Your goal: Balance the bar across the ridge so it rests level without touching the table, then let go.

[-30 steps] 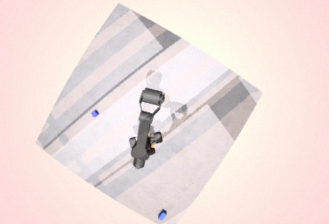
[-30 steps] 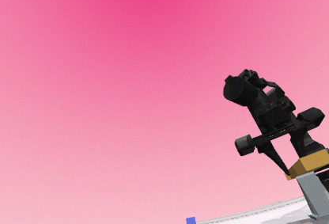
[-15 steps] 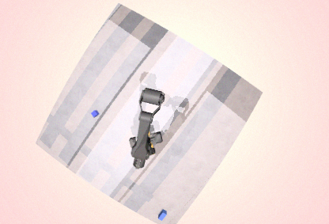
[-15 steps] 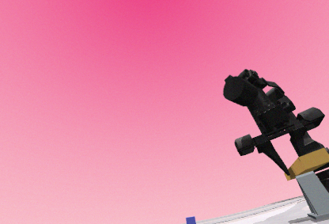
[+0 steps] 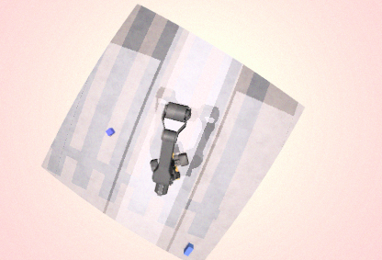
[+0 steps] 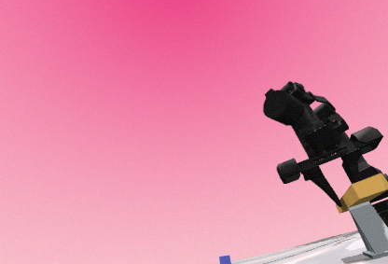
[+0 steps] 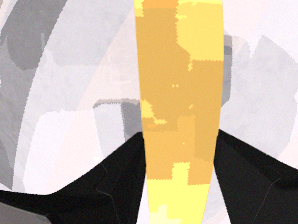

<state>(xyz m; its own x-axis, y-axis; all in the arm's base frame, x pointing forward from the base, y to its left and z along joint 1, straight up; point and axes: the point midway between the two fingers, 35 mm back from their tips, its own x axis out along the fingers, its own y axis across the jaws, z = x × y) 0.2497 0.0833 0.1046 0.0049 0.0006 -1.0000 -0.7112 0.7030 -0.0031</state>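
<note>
Now: the orange bar 20 mm ahead of my gripper tip and 20 mm to the left of it. Also, from my gripper tip: blue cube (90 mm ahead, 400 mm to the right, 50 mm below).
</note>
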